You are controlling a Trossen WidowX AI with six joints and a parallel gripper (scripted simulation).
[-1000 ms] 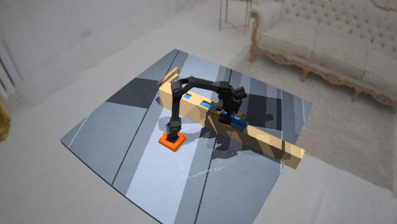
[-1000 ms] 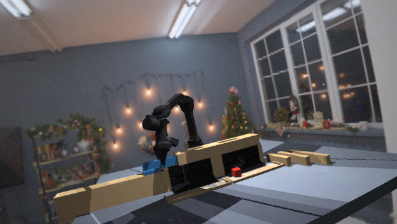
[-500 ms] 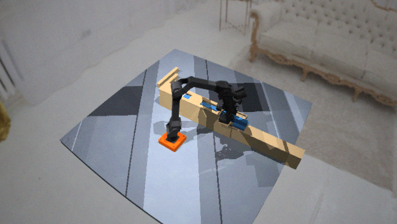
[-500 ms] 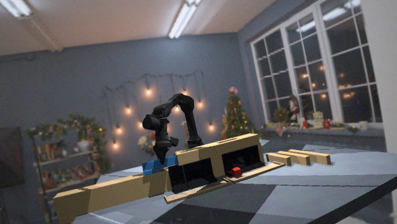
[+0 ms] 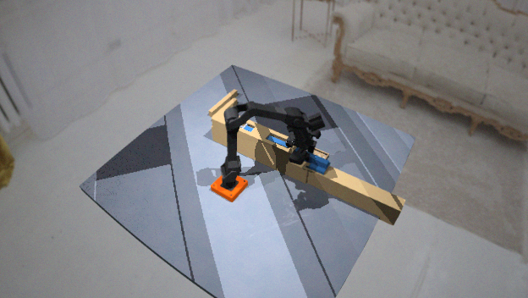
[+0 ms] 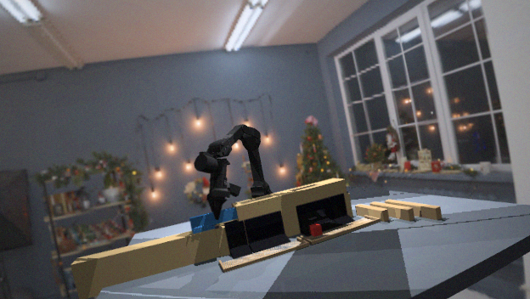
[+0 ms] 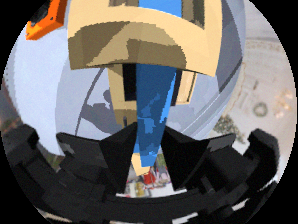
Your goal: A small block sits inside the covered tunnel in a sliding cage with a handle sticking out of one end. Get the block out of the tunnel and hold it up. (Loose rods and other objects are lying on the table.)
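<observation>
Right now my gripper tip is 120 mm short of the red block, 310 mm to the right of it and 100 mm above it. The rest, counted from my gripper tip: tan covered tunnel: 30 mm ahead, 50 mm to the left, 50 mm below.
</observation>
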